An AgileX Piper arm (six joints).
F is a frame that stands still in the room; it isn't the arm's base.
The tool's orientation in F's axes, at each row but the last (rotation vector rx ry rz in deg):
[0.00 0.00 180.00]
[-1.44 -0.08 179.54]
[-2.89 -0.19 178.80]
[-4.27 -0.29 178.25]
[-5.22 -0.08 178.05]
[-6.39 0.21 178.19]
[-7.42 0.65 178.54]
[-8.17 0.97 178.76]
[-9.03 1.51 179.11]
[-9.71 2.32 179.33]
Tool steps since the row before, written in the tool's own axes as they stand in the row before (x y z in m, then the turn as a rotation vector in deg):
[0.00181 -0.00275 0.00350 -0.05 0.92 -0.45]
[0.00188 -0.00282 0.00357 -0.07 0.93 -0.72]
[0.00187 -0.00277 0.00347 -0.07 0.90 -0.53]
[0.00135 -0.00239 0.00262 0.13 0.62 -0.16]
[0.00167 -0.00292 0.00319 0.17 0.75 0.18]
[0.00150 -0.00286 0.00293 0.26 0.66 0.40]
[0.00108 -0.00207 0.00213 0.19 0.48 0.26]
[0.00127 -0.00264 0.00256 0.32 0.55 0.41]
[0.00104 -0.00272 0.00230 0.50 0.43 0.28]
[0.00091 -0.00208 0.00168 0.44 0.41 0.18]
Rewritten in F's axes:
[-0.00181 0.00275 0.00350 0.05 -0.92 -0.45]
[-0.00191 0.00283 0.00354 0.07 -0.93 -0.72]
[-0.00192 0.00280 0.00341 0.07 -0.90 -0.53]
[-0.00140 0.00242 0.00256 -0.14 -0.62 -0.17]
[-0.00176 0.00297 0.00309 -0.20 -0.74 0.17]
[-0.00162 0.00291 0.00281 -0.31 -0.65 0.38]
[-0.00120 0.00211 0.00202 -0.22 -0.47 0.25]
[-0.00145 0.00269 0.00241 -0.37 -0.54 0.38]
[-0.00123 0.00277 0.00214 -0.53 -0.42 0.24]
[-0.00107 0.00213 0.00152 -0.46 -0.40 0.14]

